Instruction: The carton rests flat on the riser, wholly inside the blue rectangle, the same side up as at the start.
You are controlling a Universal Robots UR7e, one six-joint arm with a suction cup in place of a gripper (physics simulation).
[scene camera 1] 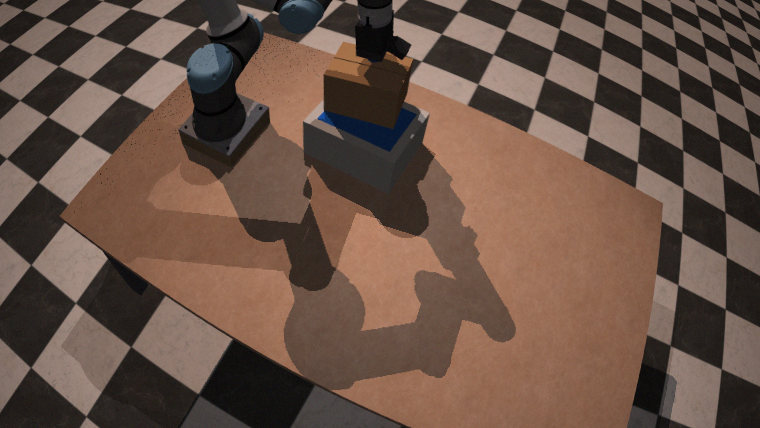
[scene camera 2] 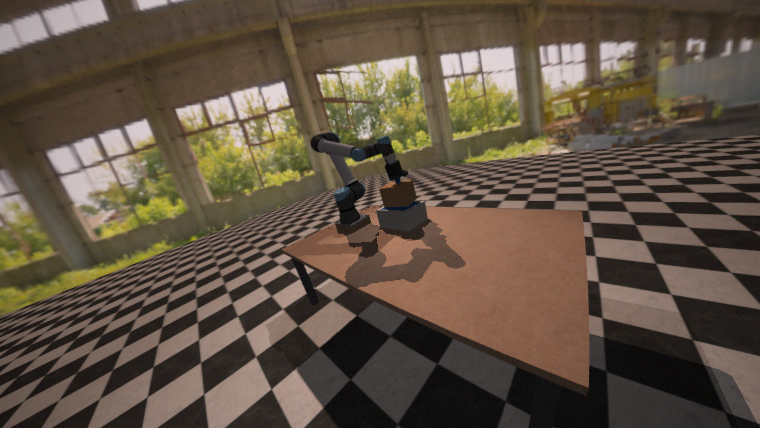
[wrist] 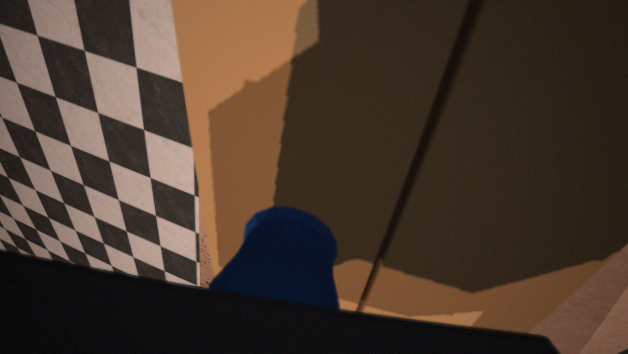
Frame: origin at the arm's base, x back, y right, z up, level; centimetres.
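Seen in the pictures: hand at its tool point: (scene camera 1: 374, 60) (scene camera 2: 399, 184) (wrist: 291, 221); arm's base at its link origin: (scene camera 1: 219, 119) (scene camera 2: 350, 219).
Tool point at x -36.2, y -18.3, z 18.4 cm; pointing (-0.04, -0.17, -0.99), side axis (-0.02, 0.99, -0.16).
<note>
Pixels of each thing's top centre, then the offset from my tool point to it. Level surfaces: height alone.
- brown carton at its top centre: (wrist: 363, 275) (scene camera 1: 370, 63) (scene camera 2: 396, 183) dx +0.1, dy +3.1, dz +1.5 cm
- grey riser at its top centre: (scene camera 1: 367, 116) (scene camera 2: 399, 205) dx -2.0, dy +7.0, dz -12.4 cm
- blue rectangle at its top centre: (scene camera 1: 367, 116) (scene camera 2: 399, 205) dx -2.0, dy +7.0, dz -12.4 cm
- brown table at its surface level: dz -24.4 cm
The brown carton (scene camera 1: 361, 101) (scene camera 2: 397, 196) (wrist: 350, 150) is upright, its taped seam on top, over the grey riser (scene camera 1: 343, 148) (scene camera 2: 401, 219). The blue rectangle (scene camera 1: 389, 140) (scene camera 2: 402, 207) on the riser's top shows in front of the carton and at its right in scene camera 1. The blue strip in front widens toward the right, so the carton sits askew to it. Whether its underside touches the riser, and where its far edges lie, I cannot tell. My gripper (scene camera 1: 374, 60) (scene camera 2: 397, 181) (wrist: 290, 240), a blue suction cup, is on the carton's top, with suction on.
The riser stands on the brown table (scene camera 1: 558, 239) (scene camera 2: 521, 281) near its far edge. The arm's base plate (scene camera 1: 255, 114) (scene camera 2: 360, 222) stands left of the riser. The arm's shadows fall across the table. A checkered floor surrounds the table.
</note>
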